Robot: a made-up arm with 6 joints.
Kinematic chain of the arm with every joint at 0, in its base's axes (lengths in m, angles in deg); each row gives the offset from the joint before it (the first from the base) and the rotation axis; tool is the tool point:
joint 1: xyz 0 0 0.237 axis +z
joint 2: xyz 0 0 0 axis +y
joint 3: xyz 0 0 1.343 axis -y
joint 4: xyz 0 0 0 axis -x
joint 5: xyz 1.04 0 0 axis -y
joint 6: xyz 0 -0.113 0 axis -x
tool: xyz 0 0 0
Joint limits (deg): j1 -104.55..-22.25 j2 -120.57..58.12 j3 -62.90..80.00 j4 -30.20..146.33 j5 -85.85..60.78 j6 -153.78..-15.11
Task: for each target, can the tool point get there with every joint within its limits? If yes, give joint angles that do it. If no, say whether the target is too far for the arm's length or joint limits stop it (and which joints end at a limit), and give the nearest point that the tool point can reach.
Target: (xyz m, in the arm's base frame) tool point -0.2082 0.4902 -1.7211
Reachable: no: joint limits stop it (at a limit: joint 2, joint 3) | nearest point -0.8172 1.9240 -0.9172 | short by 1.753 m
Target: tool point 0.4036 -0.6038 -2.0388
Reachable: no: joint limits stop it (at a limit: joint 2) | nearest point 0.5539 -0.8286 -0.0899 | short by 1.968 m
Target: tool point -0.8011 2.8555 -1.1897
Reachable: no: too far | nearest point -0.5812 2.0718 -0.7981 | short by 0.903 m
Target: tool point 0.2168 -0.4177 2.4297
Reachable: yes | joints -58.95 -5.59 43.38 74.74 -27.26 -93.67
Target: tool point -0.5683 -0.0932 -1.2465
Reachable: no: joint limits stop it (at a limit: joint 1, joint 2) | nearest point -0.2960 -0.6905 -0.0147 | short by 1.396 m
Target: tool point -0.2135 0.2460 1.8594
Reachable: yes | joints -67.15 -49.81 -6.04 26.37 33.28 -36.51
